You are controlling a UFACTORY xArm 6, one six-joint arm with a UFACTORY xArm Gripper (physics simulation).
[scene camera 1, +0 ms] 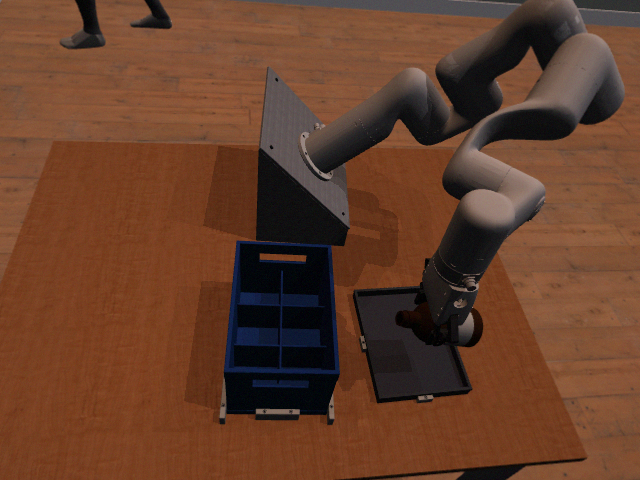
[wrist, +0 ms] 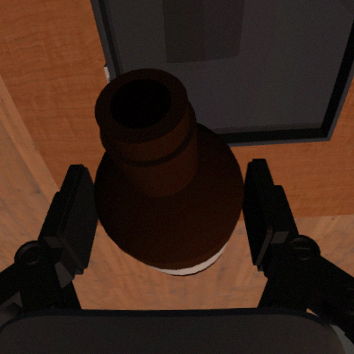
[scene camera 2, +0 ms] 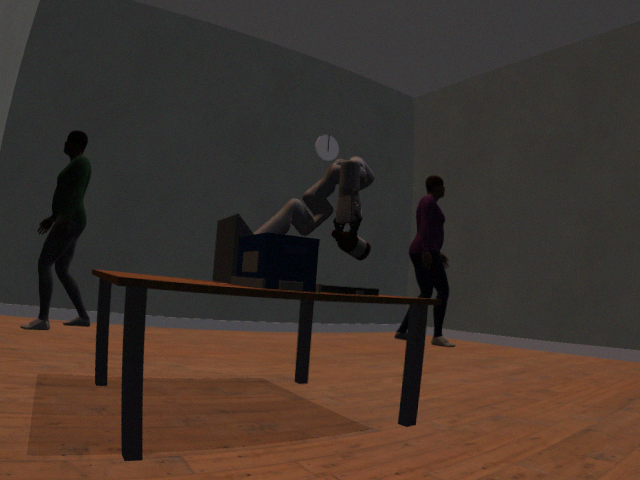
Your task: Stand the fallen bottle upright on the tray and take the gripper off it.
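Pixels of known places: gripper, fingertip midpoint: (scene camera 1: pixel 427 322) (wrist: pixel 168 181) (scene camera 2: pixel 345 241); arm's base, link origin: (scene camera 1: pixel 314 157).
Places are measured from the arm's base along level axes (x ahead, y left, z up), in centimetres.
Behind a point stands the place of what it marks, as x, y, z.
The brown bottle (scene camera 1: pixel 424 323) {49.0, 12.6, 5.2} (scene camera 2: pixel 351 243) {51.0, 14.3, 1.9} (wrist: pixel 165 220) {47.5, 13.0, 6.0} with a white label is held in the air, well above the tray (scene camera 1: pixel 395 384) {50.5, 12.2, -15.7} (scene camera 2: pixel 341 289) {53.9, 9.1, -14.7} (wrist: pixel 280 139) {34.8, 25.9, -13.8}. It is tilted, with its neck up toward the crate side and its base lower on the far side. My gripper (scene camera 1: pixel 439 322) {47.5, 14.3, 2.8} (scene camera 2: pixel 346 229) {47.5, 14.3, 2.8} (wrist: pixel 168 181) {47.5, 14.3, 2.8} is shut on the bottle's body, one finger on each side of it. In the wrist view the bottle's open mouth faces the camera and most of its label is hidden behind the body.
A blue crate (scene camera 1: pixel 281 393) {54.4, -11.4, -6.8} (scene camera 2: pixel 289 260) {54.3, -12.6, -6.7} with compartments stands left of the tray on the table (scene camera 1: pixel 129 330) {34.9, -40.3, -16.2} (scene camera 2: pixel 175 284) {66.1, -52.8, -16.8}. The arm's wedge-shaped base (scene camera 1: pixel 294 206) {12.7, -5.6, -3.5} stands behind the crate. Small light blocks sit against the crate and tray. Two people stand beyond the table.
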